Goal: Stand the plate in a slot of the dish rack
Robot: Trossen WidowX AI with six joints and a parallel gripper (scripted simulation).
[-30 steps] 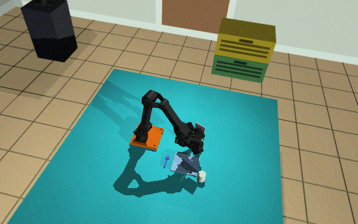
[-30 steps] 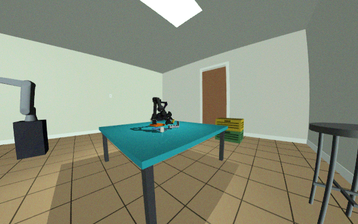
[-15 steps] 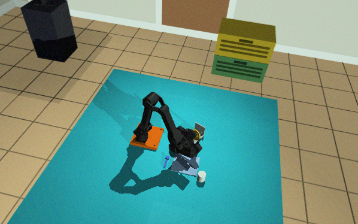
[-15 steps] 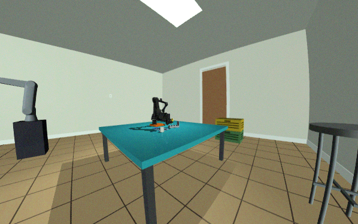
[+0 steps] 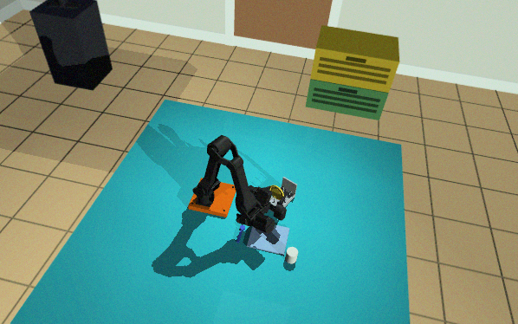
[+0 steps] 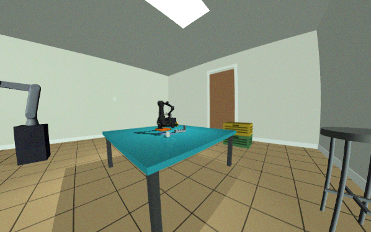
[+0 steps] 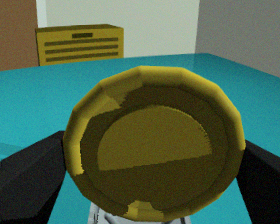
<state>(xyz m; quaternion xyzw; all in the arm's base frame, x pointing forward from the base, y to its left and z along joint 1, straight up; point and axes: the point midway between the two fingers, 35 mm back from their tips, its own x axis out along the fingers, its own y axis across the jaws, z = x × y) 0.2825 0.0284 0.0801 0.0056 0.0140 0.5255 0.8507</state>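
My gripper tip is 1 cm short of the grey dish rack, 3 cm to the right of it and 8 cm above it. The rest, counted from my gripper tip: yellow plate (1 cm to the right); blue spoon (11 cm behind, 17 cm to the right, 10 cm below); white cup (10 cm ahead, 24 cm to the right, 8 cm below).
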